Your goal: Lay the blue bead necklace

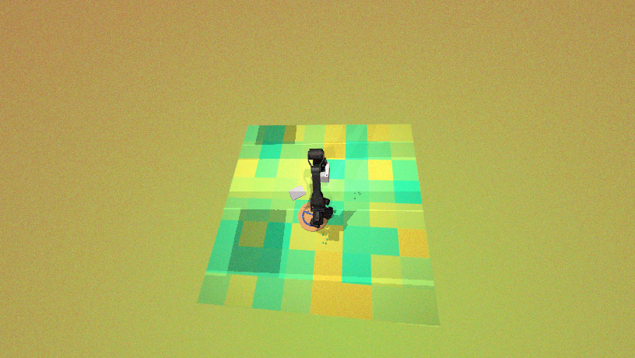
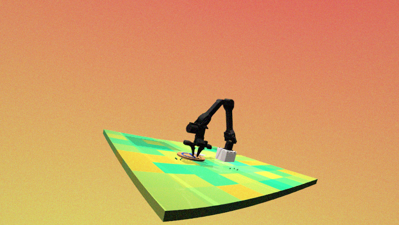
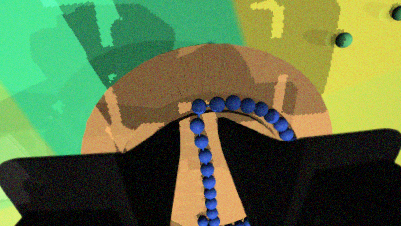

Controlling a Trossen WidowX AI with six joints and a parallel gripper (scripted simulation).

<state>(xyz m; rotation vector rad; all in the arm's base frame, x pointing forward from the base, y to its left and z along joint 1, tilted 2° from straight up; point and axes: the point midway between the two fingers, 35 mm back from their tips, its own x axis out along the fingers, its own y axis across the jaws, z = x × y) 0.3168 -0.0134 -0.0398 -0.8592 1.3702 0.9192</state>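
My gripper tip is now 10 mm past the round bead board, 50 mm to the left of it and 10 mm above it. From my gripper tip the other things lie so: flat grey piece: 190 mm behind, 160 mm to the right, 20 mm below.
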